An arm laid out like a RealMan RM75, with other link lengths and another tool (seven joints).
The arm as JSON. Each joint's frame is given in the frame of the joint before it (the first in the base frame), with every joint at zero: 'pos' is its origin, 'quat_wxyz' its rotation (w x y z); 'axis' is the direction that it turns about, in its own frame. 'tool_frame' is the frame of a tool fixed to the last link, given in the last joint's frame.
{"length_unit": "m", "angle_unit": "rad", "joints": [
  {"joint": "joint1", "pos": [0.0, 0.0, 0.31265], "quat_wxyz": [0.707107, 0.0, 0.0, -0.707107], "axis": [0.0, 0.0, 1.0]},
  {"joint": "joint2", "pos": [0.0, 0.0, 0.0], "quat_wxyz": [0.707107, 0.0, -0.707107, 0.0], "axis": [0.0, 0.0, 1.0]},
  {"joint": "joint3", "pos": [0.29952, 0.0, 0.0], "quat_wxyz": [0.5, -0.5, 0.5, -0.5], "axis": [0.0, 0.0, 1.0]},
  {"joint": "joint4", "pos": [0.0, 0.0, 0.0], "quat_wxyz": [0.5, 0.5, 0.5, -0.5], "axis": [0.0, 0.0, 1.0]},
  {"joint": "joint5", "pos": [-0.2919, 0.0, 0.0], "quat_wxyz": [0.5, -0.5, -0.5, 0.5], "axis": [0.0, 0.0, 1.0]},
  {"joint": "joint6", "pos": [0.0, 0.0, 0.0], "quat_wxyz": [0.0, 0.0, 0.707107, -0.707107], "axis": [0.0, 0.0, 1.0]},
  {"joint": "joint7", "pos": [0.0, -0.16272, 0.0], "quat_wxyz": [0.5, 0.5, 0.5, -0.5], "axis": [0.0, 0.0, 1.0]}
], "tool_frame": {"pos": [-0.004, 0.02, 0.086], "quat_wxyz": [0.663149, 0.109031, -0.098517, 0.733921]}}
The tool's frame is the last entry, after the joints.
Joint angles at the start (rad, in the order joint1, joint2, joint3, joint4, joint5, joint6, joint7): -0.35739 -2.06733 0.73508 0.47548 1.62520 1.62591 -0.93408
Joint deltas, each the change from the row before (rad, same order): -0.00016 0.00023 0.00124 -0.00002 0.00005 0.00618 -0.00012; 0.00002 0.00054 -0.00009 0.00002 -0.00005 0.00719 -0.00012; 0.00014 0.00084 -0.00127 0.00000 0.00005 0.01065 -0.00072; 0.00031 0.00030 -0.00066 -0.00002 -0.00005 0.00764 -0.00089; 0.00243 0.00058 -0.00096 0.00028 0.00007 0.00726 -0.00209; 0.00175 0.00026 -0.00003 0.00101 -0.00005 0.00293 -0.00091; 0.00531 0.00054 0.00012 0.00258 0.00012 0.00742 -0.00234; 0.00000 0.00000 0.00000 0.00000 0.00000 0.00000 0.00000; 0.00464 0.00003 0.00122 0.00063 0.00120 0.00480 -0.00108; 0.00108 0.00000 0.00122 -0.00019 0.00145 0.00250 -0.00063; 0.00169 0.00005 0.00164 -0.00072 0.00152 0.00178 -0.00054
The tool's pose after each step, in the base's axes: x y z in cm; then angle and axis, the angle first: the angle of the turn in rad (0 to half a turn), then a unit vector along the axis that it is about. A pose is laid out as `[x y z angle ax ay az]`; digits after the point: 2 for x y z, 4 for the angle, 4 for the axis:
[-31.12 39.82 -0.88 2.6625 -0.9667 -0.1256 -0.2230]
[-31.01 39.70 -0.82 2.6662 -0.9665 -0.1236 -0.2252]
[-30.87 39.54 -0.70 2.6709 -0.9660 -0.1212 -0.2285]
[-30.77 39.41 -0.63 2.6748 -0.9655 -0.1197 -0.2311]
[-30.77 39.24 -0.54 2.6781 -0.9650 -0.1197 -0.2333]
[-30.78 39.15 -0.49 2.6792 -0.9649 -0.1197 -0.2339]
[-30.86 38.90 -0.37 2.6820 -0.9645 -0.1201 -0.2353]
[-30.86 38.90 -0.37 2.6820 -0.9645 -0.1201 -0.2353]
[-30.96 38.66 -0.38 2.6857 -0.9643 -0.1209 -0.2357]
[-30.96 38.55 -0.43 2.6894 -0.9643 -0.1208 -0.2358]
[-30.99 38.42 -0.50 2.6931 -0.9643 -0.1213 -0.2356]

